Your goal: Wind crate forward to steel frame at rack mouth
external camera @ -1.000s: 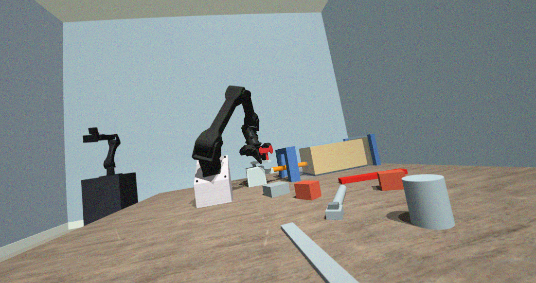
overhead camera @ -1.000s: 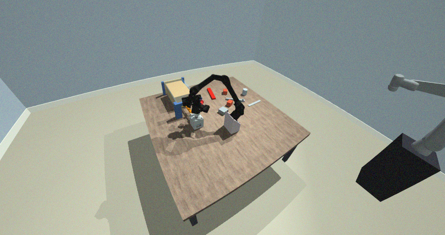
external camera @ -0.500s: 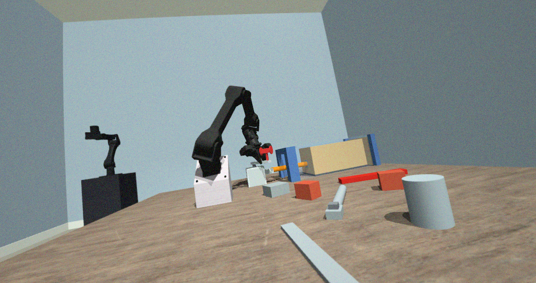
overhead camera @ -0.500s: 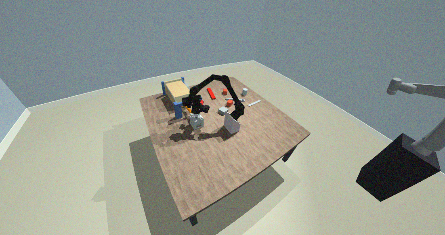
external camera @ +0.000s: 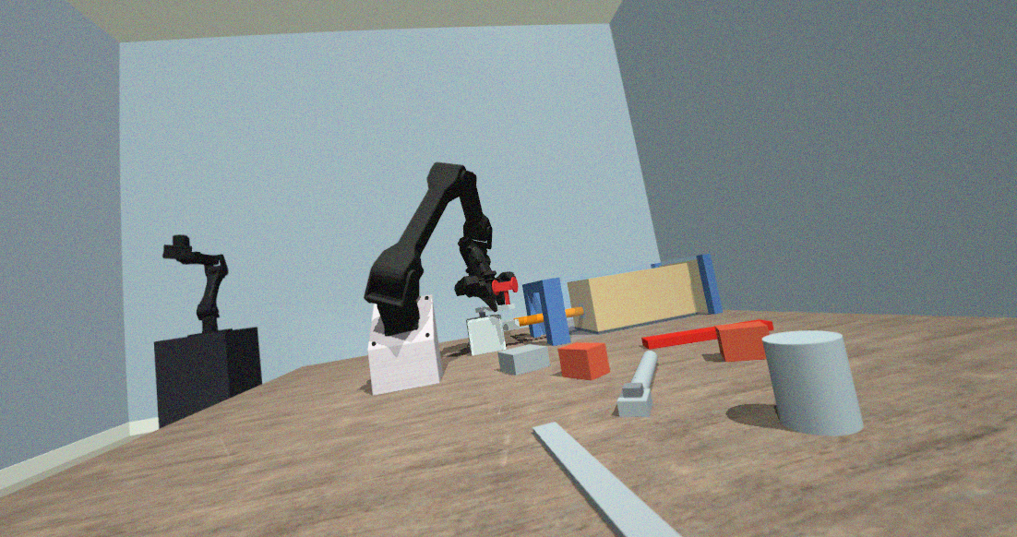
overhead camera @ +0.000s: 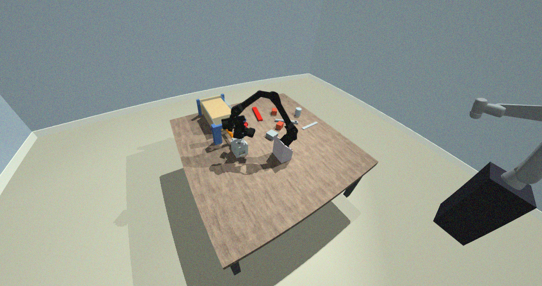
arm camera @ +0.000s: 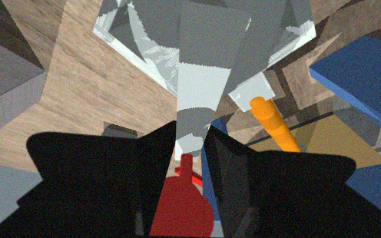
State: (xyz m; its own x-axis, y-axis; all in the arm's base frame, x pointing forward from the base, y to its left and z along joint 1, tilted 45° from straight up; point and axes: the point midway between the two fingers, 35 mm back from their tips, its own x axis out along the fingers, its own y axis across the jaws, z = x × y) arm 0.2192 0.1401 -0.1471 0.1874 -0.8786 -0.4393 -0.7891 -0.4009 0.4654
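My gripper tip is 20 mm short of the red knob, 30 mm to the left of it and 50 mm below it. Round my gripper tip: blue steel frame (120 mm ahead, 50 mm to the left); winch handle (20 mm above); grey winch (60 mm behind, 50 mm to the left, 70 mm below).
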